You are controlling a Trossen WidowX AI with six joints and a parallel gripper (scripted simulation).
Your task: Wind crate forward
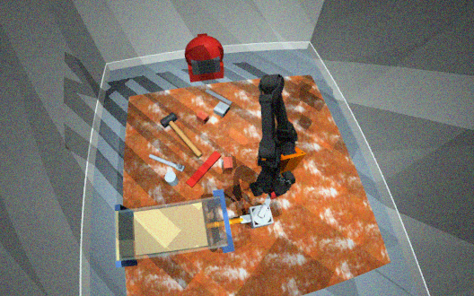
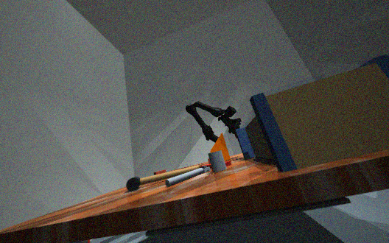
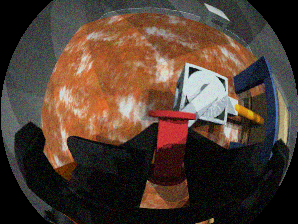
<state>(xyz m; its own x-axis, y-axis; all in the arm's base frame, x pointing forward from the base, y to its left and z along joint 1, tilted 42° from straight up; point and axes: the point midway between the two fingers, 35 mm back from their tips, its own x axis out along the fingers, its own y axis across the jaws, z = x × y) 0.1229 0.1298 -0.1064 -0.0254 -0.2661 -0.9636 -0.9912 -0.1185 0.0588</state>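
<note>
The blue steel frame lies 22 cm ahead of my gripper tip, 7 cm to the left of it and 3 cm below it. From my gripper tip the other things lie so: red-knobbed winch handle 2 cm ahead, 2 cm to the left, 3 cm below; red knob 2 cm to the right; winch 5 cm ahead, 6 cm to the left, 10 cm below.
</note>
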